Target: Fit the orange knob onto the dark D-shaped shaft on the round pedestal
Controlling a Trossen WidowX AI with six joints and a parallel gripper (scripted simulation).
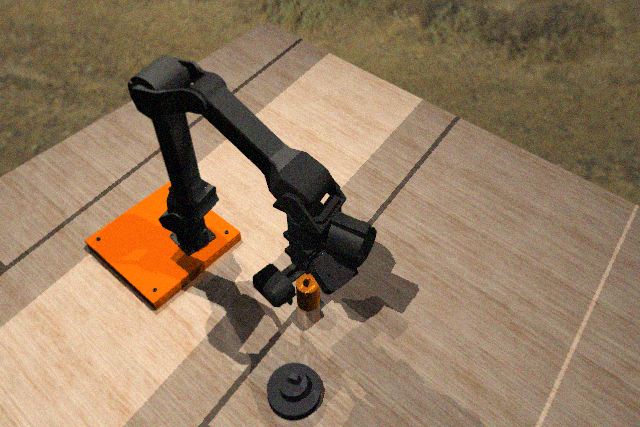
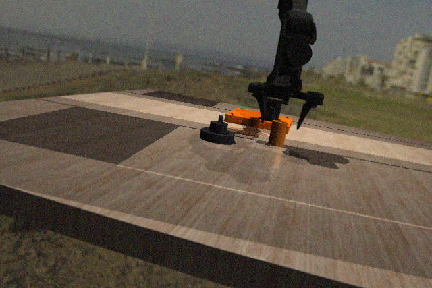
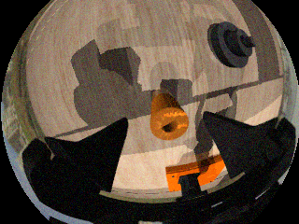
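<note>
Now: the orange knob 20 mm below my gripper tip. Also, from my gripper tip: dark round pedestal: 100 mm ahead, 130 mm to the right, 20 mm below.
</note>
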